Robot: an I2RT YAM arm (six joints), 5 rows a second.
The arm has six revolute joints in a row. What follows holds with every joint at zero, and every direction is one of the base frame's.
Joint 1 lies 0.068 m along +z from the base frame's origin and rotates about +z.
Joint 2 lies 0.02 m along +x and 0.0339 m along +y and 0.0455 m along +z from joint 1 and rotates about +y.
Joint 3 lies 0.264 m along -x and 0.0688 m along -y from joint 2 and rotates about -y.
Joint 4 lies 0.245 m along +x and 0.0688 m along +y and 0.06 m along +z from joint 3 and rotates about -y.
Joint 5 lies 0.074 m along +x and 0.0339 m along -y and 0.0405 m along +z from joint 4 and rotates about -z.
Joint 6 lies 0.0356 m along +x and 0.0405 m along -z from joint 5 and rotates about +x.
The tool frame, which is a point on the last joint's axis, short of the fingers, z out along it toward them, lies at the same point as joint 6; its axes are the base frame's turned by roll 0, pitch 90 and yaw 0 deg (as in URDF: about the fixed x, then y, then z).
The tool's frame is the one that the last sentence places.
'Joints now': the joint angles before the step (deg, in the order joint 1, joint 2, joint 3, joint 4, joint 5, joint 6). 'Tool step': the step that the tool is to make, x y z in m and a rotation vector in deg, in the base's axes. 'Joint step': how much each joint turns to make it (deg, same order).
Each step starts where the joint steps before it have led.
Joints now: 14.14, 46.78, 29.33, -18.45, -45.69, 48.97
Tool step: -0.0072, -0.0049, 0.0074, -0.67, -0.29, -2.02
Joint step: -0.84, -2.98, 0.90, -3.66, 1.38, 0.15
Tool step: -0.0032, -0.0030, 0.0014, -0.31, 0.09, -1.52
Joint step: -0.65, -1.40, 0.00, -1.29, 0.87, 0.39
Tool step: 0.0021, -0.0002, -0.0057, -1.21, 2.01, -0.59
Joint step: -0.10, 1.34, -0.14, -1.03, 0.84, -0.41
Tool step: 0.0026, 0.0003, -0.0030, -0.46, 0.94, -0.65
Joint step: 0.01, 1.03, -0.13, 0.35, 0.67, 0.30
